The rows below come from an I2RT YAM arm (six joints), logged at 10 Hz.
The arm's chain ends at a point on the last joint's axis. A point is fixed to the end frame.
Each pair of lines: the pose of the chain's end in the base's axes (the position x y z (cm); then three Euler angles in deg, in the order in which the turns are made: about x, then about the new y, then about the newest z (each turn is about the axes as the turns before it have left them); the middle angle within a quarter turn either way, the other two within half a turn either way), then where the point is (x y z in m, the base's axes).
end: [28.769 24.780 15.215 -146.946 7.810 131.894]
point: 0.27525 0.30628 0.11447
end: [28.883 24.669 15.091 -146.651 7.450 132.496]
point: 0.27629 0.30548 0.11375
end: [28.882 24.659 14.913 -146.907 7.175 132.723]
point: 0.27609 0.30524 0.11182
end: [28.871 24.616 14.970 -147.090 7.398 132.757]
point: 0.27624 0.30473 0.11217
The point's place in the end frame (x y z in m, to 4 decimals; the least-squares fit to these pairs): -0.0072 0.0346 0.0612
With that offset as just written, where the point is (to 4 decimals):
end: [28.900 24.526 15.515 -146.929 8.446 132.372]
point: 0.2775 0.3040 0.1175
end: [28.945 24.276 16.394 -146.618 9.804 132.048]
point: 0.2793 0.3017 0.1263
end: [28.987 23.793 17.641 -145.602 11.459 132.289]
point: 0.2817 0.2977 0.1397
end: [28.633 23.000 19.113 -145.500 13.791 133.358]
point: 0.2813 0.2903 0.1546
